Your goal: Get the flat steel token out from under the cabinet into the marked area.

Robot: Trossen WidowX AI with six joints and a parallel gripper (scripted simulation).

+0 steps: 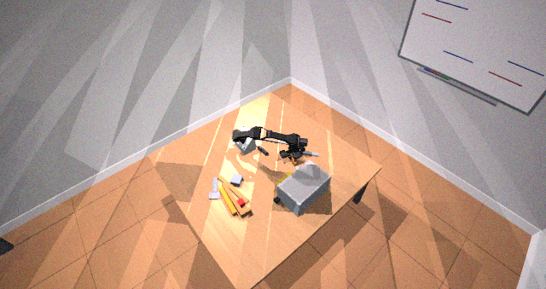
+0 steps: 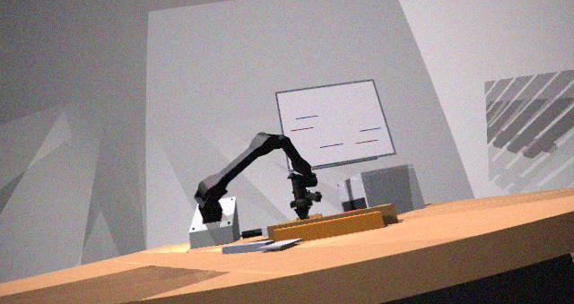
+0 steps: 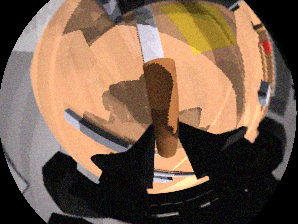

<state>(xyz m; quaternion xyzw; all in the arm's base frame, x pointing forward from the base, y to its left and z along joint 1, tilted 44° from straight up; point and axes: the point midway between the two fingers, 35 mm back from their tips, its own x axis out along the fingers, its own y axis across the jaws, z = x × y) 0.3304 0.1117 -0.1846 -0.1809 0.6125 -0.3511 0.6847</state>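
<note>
Right now the grey bar is 19 cm behind my gripper tip and 9 cm to the left of it. Also, from my gripper tip: thin wooden stick 49 cm to the right, 5 cm behind; then red block 51 cm to the right, 9 cm ahead, 1 cm above; then grey block 43 cm to the right, 9 cm behind, 1 cm above.
</note>
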